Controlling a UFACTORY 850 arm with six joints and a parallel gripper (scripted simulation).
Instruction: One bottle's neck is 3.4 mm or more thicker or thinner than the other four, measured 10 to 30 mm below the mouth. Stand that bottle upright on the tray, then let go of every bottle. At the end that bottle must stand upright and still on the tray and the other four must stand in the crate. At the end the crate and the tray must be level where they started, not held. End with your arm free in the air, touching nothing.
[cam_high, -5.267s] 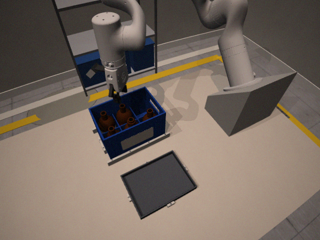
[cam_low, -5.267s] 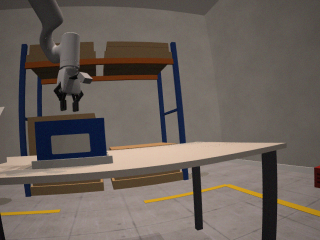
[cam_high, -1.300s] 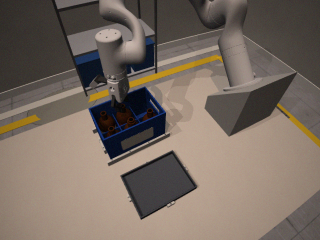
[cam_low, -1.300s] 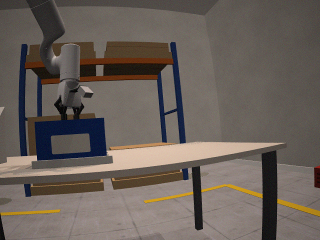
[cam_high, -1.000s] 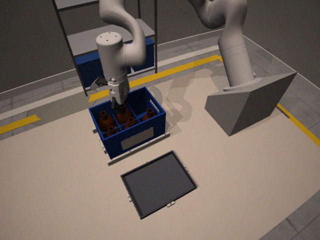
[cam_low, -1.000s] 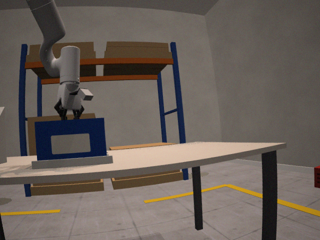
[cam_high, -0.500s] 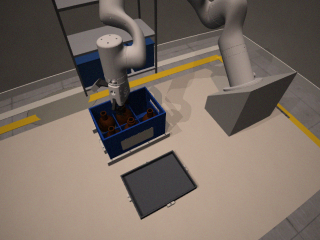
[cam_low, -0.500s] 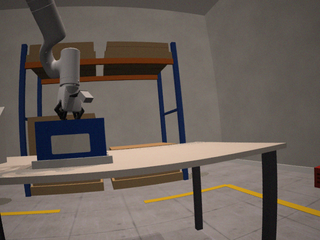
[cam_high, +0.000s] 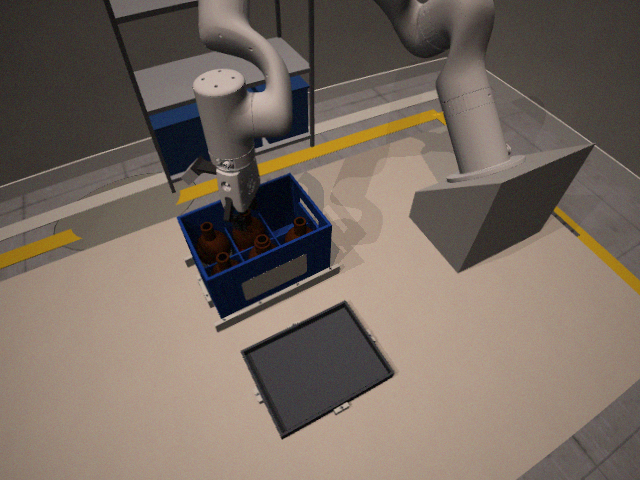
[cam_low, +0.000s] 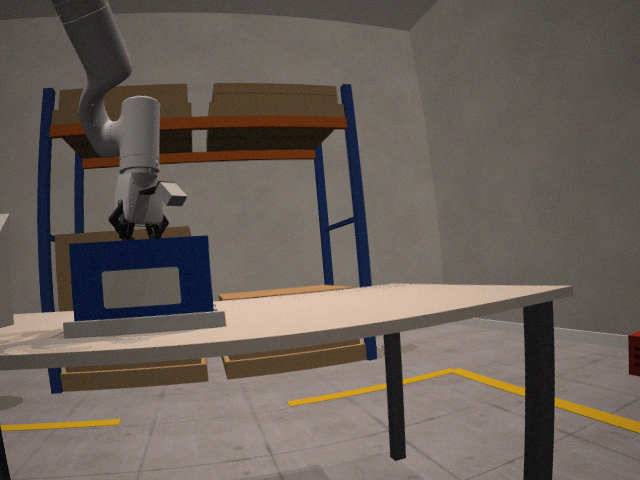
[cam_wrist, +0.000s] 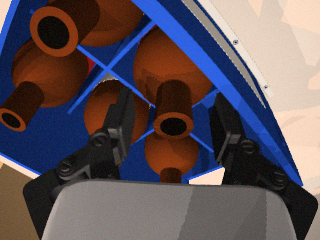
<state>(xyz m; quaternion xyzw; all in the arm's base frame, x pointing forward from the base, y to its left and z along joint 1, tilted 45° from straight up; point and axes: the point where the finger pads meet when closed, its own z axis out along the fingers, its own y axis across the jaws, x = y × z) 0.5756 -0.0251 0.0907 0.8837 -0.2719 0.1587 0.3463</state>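
The crate lies 1 cm behind my hand, 4 cm to the left of it and 7 cm below it. Also, from my hand: brown bottle 1 cm behind, 9 cm to the left, 7 cm below; then dark grey tray 4 cm behind, 32 cm to the left, 15 cm below.
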